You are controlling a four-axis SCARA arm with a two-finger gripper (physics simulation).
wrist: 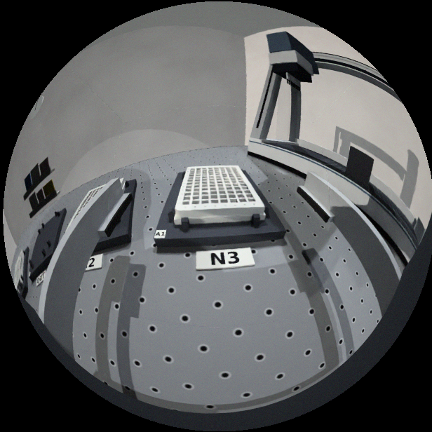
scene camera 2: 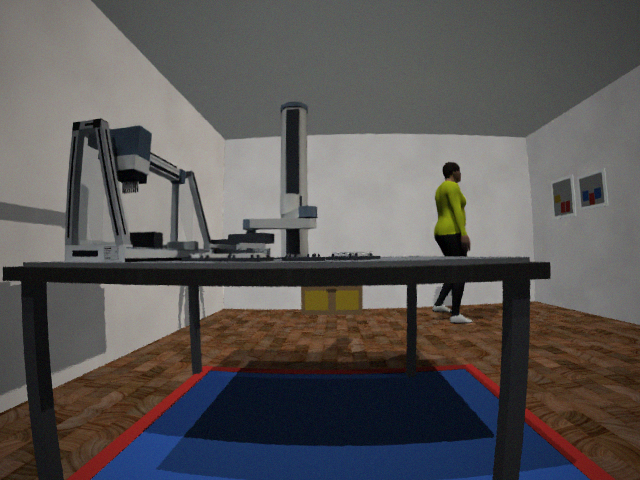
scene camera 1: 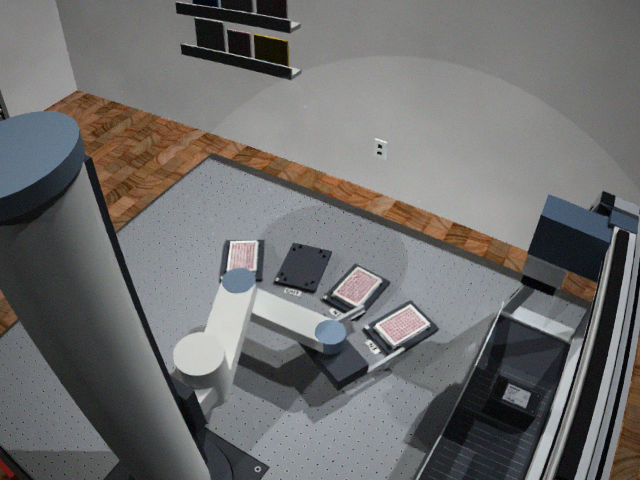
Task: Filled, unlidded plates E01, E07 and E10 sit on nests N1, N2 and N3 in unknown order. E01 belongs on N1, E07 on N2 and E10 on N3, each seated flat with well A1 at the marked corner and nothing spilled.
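Note:
A white plate sits on nest N3, looking flat; no name is readable on its near side. The nest's A1 tag is at the near left corner. A second plate sits on nest N2, partly hidden by the left finger in the wrist view. A third plate sits on the leftmost nest. Their names are unreadable. My gripper is open and empty, facing N3, its fingers wide apart on the near side of that plate.
An empty nest marked OUT stands between the leftmost nest and N2. A gantry machine with a dark deck stands right of N3. A person in a yellow-green top is behind the table.

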